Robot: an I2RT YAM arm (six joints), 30 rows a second.
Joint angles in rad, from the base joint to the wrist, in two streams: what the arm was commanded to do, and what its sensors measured. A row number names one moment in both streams.
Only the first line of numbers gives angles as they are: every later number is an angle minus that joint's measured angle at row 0.
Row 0, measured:
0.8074 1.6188 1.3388 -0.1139 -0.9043 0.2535
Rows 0 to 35, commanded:
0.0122 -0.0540 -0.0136 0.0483 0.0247 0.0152
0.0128 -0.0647 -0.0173 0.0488 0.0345 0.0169
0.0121 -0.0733 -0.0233 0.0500 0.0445 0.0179
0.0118 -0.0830 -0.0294 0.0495 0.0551 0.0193
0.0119 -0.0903 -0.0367 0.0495 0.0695 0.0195
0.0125 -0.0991 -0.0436 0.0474 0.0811 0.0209
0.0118 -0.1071 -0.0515 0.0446 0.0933 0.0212
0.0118 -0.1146 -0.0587 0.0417 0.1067 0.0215
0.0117 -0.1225 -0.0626 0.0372 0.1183 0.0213
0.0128 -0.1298 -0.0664 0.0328 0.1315 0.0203
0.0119 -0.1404 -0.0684 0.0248 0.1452 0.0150
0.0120 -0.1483 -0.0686 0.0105 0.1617 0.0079
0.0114 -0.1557 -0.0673 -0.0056 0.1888 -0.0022
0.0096 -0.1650 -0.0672 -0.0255 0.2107 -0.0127
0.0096 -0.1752 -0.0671 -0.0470 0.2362 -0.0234
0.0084 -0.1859 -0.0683 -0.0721 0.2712 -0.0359
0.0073 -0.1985 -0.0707 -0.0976 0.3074 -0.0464
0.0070 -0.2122 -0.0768 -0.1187 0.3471 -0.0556
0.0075 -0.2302 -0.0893 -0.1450 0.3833 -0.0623
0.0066 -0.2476 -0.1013 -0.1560 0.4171 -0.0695
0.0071 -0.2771 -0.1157 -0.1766 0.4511 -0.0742
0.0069 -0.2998 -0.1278 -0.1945 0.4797 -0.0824
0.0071 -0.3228 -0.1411 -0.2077 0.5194 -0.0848
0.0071 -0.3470 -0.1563 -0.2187 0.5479 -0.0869
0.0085 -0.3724 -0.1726 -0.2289 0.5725 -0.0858
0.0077 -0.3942 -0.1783 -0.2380 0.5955 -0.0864
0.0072 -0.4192 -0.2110 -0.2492 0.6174 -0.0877
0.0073 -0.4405 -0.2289 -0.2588 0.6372 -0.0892
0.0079 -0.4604 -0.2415 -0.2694 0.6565 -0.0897
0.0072 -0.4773 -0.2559 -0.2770 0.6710 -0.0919
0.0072 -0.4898 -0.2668 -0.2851 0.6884 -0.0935
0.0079 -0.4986 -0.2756 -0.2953 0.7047 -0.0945
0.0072 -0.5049 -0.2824 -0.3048 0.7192 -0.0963
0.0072 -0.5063 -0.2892 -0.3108 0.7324 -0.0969
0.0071 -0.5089 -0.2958 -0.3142 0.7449 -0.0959
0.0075 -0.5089 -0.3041 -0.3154 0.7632 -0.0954
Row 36, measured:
0.0038 -0.4948 -0.2785 -0.3109 0.6661 -0.0847
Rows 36 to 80, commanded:
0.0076 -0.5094 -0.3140 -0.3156 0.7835 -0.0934
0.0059 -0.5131 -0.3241 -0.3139 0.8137 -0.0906
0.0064 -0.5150 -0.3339 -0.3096 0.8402 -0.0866
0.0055 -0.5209 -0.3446 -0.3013 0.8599 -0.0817
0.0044 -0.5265 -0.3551 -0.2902 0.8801 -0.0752
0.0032 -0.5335 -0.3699 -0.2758 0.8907 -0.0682
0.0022 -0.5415 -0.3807 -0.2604 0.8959 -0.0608
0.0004 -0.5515 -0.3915 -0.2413 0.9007 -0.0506
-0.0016 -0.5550 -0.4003 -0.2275 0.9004 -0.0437
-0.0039 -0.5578 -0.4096 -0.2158 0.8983 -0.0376
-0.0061 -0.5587 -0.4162 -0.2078 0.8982 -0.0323
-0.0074 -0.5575 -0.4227 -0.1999 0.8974 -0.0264
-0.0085 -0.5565 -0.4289 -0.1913 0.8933 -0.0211
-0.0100 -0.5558 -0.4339 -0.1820 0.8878 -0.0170
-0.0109 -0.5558 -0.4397 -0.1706 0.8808 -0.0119
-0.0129 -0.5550 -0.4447 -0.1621 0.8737 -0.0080
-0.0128 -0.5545 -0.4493 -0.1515 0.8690 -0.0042
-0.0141 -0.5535 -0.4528 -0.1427 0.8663 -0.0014
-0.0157 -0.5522 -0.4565 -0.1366 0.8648 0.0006
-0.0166 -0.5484 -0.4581 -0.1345 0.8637 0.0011
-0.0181 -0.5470 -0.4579 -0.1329 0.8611 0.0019
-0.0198 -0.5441 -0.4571 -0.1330 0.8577 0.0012
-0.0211 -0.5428 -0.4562 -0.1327 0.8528 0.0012
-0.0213 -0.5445 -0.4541 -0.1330 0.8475 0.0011
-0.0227 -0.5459 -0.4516 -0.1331 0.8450 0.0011
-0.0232 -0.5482 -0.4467 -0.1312 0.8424 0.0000
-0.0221 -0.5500 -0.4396 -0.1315 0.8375 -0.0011
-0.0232 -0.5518 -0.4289 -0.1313 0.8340 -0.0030
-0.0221 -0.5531 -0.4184 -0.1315 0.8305 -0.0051
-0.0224 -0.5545 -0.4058 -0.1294 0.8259 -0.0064
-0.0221 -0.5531 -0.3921 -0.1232 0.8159 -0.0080
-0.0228 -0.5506 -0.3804 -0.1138 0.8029 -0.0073
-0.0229 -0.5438 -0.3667 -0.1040 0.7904 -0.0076
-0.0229 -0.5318 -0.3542 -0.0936 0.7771 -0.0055
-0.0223 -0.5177 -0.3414 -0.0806 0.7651 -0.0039
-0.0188 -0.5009 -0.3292 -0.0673 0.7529 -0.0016
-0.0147 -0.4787 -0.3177 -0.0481 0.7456 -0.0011
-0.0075 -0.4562 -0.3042 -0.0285 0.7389 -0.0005
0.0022 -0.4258 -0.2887 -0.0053 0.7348 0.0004
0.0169 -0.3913 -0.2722 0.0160 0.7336 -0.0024
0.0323 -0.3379 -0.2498 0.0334 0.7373 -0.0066
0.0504 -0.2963 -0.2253 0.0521 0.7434 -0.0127
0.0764 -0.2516 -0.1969 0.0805 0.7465 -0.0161
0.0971 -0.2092 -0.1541 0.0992 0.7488 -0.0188
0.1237 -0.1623 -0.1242 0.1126 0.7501 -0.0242
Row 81, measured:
0.0408 -0.2976 -0.2377 -0.0354 0.7656 -0.0099
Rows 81 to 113, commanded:
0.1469 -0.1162 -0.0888 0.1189 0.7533 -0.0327
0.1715 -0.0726 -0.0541 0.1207 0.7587 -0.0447
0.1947 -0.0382 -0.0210 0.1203 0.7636 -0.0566
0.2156 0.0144 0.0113 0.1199 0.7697 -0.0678
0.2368 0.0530 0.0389 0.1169 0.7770 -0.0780
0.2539 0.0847 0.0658 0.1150 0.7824 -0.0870
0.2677 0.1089 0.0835 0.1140 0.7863 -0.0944
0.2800 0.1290 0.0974 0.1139 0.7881 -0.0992
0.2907 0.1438 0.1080 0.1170 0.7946 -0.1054
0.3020 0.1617 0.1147 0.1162 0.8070 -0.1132
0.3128 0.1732 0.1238 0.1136 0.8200 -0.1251
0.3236 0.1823 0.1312 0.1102 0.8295 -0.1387
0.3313 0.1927 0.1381 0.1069 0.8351 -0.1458
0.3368 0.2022 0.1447 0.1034 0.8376 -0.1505
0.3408 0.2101 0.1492 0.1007 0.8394 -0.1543
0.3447 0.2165 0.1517 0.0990 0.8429 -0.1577
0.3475 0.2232 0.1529 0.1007 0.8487 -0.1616
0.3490 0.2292 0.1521 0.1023 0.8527 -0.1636
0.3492 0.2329 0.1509 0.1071 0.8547 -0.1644
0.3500 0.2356 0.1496 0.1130 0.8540 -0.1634
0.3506 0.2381 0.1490 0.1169 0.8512 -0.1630
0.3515 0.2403 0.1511 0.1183 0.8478 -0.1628
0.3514 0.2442 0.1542 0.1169 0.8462 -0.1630
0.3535 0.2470 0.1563 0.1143 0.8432 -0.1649
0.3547 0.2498 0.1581 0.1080 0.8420 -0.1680
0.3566 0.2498 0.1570 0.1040 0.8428 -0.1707
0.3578 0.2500 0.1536 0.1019 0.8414 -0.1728
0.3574 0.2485 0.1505 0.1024 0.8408 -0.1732
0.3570 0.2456 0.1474 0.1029 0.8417 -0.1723
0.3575 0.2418 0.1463 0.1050 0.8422 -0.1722
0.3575 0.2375 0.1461 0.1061 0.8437 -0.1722
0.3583 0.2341 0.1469 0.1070 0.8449 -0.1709
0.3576 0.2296 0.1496 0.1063 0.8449 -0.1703
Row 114, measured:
0.3475 0.2388 0.1236 0.0702 0.8358 -0.1671
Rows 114 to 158, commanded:
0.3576 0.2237 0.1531 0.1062 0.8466 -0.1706
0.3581 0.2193 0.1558 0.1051 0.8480 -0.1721
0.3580 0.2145 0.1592 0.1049 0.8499 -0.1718
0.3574 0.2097 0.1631 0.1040 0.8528 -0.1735
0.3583 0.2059 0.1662 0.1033 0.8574 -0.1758
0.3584 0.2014 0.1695 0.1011 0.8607 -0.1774
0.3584 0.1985 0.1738 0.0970 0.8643 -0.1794
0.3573 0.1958 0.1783 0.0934 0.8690 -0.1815
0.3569 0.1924 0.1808 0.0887 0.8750 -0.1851
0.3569 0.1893 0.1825 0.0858 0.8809 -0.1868
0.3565 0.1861 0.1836 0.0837 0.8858 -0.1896
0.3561 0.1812 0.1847 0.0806 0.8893 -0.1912
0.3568 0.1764 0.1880 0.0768 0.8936 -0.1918
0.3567 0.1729 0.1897 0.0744 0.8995 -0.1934
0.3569 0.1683 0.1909 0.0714 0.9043 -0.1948
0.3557 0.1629 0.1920 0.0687 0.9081 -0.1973
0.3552 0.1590 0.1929 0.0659 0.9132 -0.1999
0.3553 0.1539 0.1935 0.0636 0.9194 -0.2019
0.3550 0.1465 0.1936 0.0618 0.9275 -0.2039
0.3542 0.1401 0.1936 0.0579 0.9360 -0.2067
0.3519 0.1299 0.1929 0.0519 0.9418 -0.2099
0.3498 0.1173 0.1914 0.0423 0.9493 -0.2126
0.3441 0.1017 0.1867 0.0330 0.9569 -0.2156
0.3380 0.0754 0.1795 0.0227 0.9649 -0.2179
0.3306 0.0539 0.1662 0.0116 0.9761 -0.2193
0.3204 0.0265 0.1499 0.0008 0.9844 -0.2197
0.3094 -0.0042 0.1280 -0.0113 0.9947 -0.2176
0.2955 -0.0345 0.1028 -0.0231 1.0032 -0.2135
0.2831 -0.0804 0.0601 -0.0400 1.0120 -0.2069
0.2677 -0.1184 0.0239 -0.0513 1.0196 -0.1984
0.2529 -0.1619 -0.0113 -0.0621 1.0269 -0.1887
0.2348 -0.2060 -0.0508 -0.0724 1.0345 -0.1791
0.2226 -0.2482 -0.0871 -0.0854 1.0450 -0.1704
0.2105 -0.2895 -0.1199 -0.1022 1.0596 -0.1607
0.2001 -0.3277 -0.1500 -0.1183 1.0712 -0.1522
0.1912 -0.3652 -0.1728 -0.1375 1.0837 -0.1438
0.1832 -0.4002 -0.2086 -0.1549 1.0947 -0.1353
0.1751 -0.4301 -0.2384 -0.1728 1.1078 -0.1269
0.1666 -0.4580 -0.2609 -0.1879 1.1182 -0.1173
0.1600 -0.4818 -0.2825 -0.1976 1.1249 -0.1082
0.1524 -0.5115 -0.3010 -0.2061 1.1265 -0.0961
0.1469 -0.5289 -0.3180 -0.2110 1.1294 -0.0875
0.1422 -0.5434 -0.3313 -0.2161 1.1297 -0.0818
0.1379 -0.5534 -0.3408 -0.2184 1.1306 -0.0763
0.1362 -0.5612 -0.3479 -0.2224 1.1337 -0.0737
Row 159, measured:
0.1526 -0.5161 -0.3178 -0.2285 1.1006 -0.1186
